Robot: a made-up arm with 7 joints. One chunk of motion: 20 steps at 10 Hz.
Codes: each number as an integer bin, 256 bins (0 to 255) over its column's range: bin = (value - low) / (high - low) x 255, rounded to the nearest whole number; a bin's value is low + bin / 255 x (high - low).
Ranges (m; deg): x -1.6..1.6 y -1.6..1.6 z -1.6..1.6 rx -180..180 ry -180..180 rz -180..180
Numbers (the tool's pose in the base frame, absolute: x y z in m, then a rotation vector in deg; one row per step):
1: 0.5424 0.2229 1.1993 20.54 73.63 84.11
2: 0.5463 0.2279 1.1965 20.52 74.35 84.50
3: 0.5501 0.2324 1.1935 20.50 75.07 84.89
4: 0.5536 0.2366 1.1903 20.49 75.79 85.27
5: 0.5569 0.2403 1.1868 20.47 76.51 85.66
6: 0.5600 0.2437 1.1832 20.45 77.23 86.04
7: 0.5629 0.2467 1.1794 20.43 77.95 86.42
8: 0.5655 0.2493 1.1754 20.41 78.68 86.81
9: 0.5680 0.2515 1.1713 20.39 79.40 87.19
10: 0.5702 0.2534 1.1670 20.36 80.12 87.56
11: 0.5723 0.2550 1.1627 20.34 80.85 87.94
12: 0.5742 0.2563 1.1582 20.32 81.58 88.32
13: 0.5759 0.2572 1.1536 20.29 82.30 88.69
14: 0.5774 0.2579 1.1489 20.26 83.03 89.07
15: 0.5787 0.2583 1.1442 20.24 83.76 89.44
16: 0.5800 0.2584 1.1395 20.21 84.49 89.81
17: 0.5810 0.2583 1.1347 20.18 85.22 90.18
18: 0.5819 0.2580 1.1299 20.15 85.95 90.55
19: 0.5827 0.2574 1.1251 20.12 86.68 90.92
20: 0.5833 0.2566 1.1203 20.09 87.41 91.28
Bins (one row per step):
1: 171 145 223 142 180 187
2: 171 146 223 142 180 187
3: 171 146 223 142 181 188
4: 172 146 222 142 181 188
5: 172 147 222 142 182 188
6: 172 147 222 142 182 188
7: 172 147 221 142 183 189
8: 173 147 221 142 183 189
9: 173 148 221 142 184 189
10: 173 148 220 142 184 190
11: 173 148 220 142 185 190
12: 173 148 220 142 185 190
13: 173 148 219 142 186 190
14: 174 148 219 142 186 191
15: 174 148 219 142 187 191
16: 174 148 218 142 187 191
17: 174 148 218 142 188 191
18: 174 148 218 142 188 192
19: 174 148 217 142 189 192
20: 174 148 217 142 189 192

